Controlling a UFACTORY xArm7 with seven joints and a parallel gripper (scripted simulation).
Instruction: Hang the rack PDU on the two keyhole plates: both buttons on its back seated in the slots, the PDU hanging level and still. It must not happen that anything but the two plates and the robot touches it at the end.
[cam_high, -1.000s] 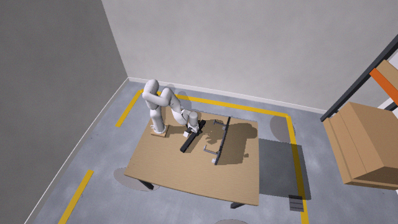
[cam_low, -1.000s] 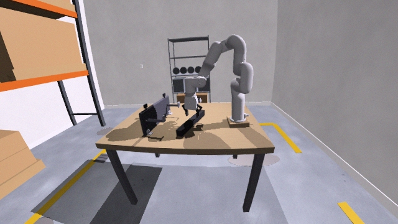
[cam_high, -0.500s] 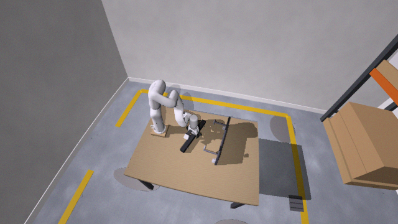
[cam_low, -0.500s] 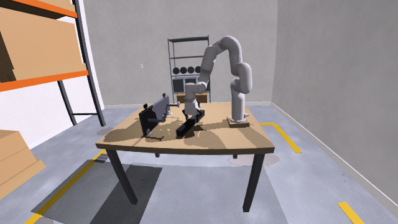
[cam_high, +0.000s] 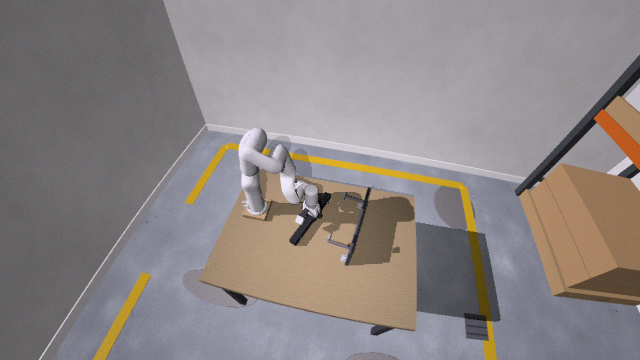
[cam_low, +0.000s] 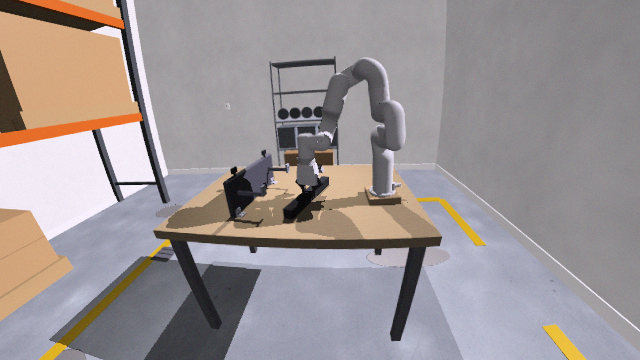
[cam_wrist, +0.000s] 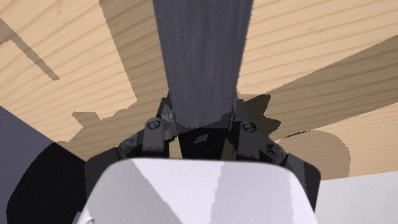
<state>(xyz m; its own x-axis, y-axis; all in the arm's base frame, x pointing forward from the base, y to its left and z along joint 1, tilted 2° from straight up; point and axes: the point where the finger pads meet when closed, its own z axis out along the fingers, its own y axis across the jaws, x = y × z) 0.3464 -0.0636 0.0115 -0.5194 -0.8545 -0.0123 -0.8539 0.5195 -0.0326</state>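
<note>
Now: hand 1 cm to the left of the rack PDU, 1 cm short of it and 1 cm above it. From my hand the other things lie so: panel 28 cm ahead, 8 cm to the right, 5 cm above.
</note>
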